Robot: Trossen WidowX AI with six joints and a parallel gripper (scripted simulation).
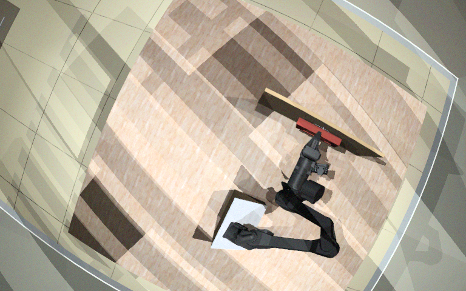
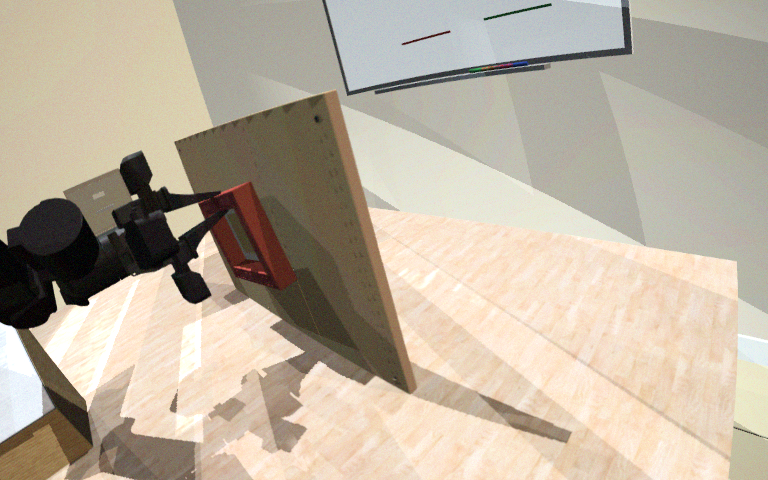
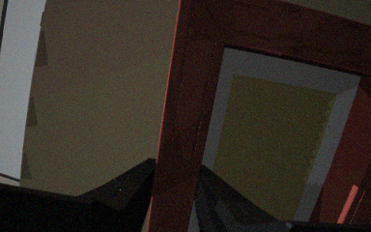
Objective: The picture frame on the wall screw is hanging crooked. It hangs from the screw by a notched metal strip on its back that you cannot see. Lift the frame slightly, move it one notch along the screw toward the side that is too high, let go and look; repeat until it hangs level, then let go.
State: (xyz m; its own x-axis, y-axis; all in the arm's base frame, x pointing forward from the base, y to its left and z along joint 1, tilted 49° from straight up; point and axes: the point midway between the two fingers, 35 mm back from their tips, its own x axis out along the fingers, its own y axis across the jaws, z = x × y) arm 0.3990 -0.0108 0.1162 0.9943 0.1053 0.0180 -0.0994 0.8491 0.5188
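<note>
Now: gripper tip 10 mm short of the red picture frame, 10 mm to the left of it and 50 mm above it. From my gripper tip the other things lie so: tan wall board 20 mm ahead, 10 mm to the right, 60 mm below.
</note>
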